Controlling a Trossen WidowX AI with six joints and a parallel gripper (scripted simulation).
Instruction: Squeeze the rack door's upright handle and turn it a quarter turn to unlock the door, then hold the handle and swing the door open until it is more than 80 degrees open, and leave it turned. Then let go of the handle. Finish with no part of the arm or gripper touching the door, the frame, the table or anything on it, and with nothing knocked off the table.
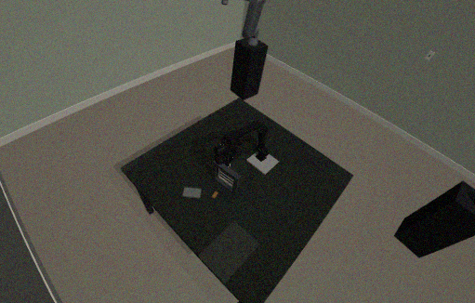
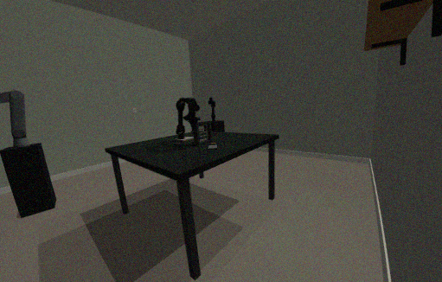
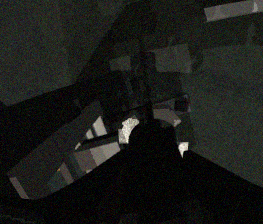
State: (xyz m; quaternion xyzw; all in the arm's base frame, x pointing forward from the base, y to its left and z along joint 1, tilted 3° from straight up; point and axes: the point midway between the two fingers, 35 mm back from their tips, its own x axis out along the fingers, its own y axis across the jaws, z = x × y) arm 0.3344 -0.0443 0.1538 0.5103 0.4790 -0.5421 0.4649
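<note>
My gripper tip is now 30 mm above the dark handle and 10 mm to the right of it. The rest, counted from my gripper tip: small orange piece (170 mm ahead, 140 mm below, 90 mm to the left).
</note>
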